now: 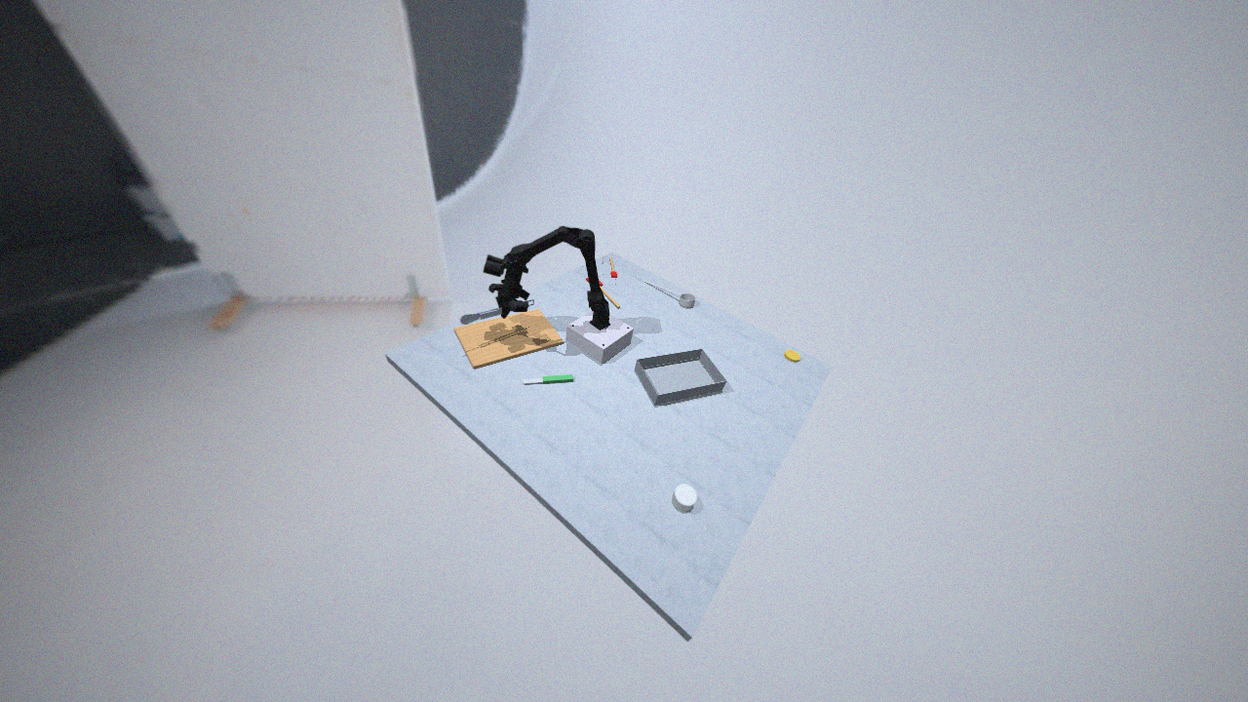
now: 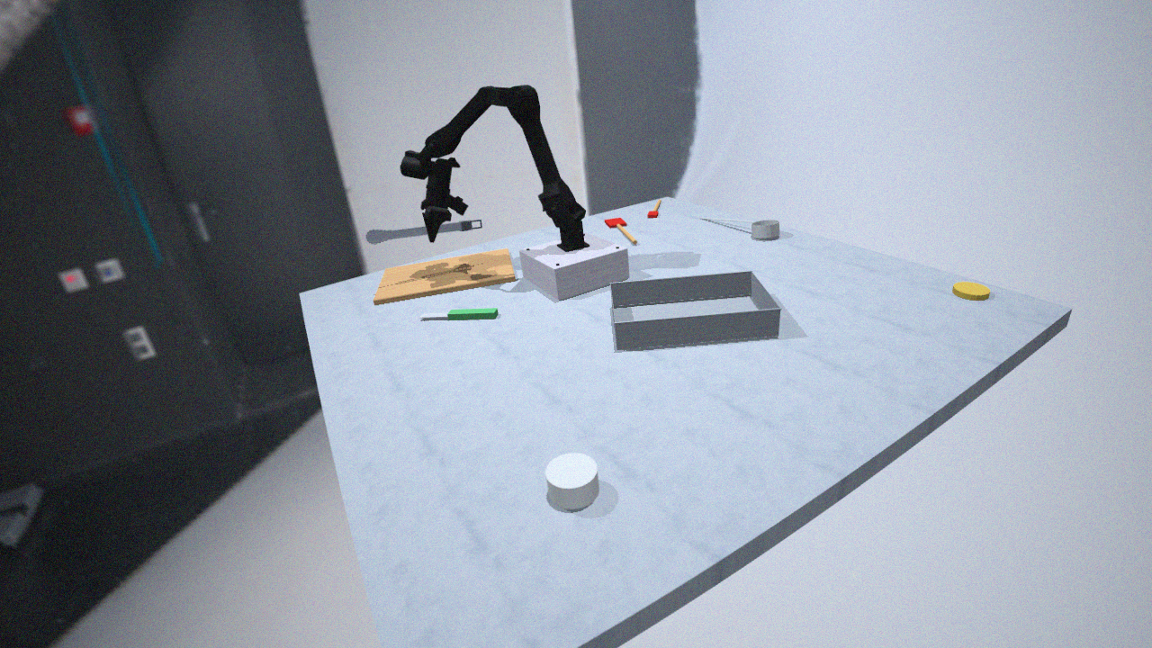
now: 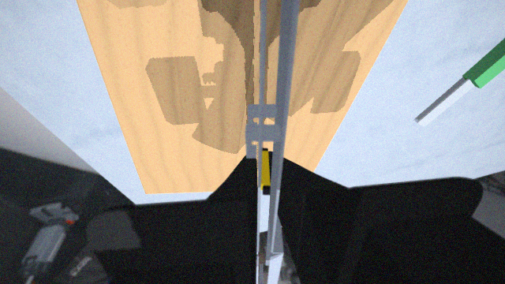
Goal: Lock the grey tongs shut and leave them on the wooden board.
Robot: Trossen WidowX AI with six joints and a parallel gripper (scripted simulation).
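My gripper tip is 1 cm short of the wooden board, 2 cm to the right of it and 9 cm above it. From my gripper tip the other things lie so: white cylinder: 92 cm ahead, 1 cm to the left, 8 cm below; then red hammer: 5 cm behind, 58 cm to the left, 9 cm below; then grey roasting tin: 59 cm ahead, 40 cm to the left, 7 cm below.
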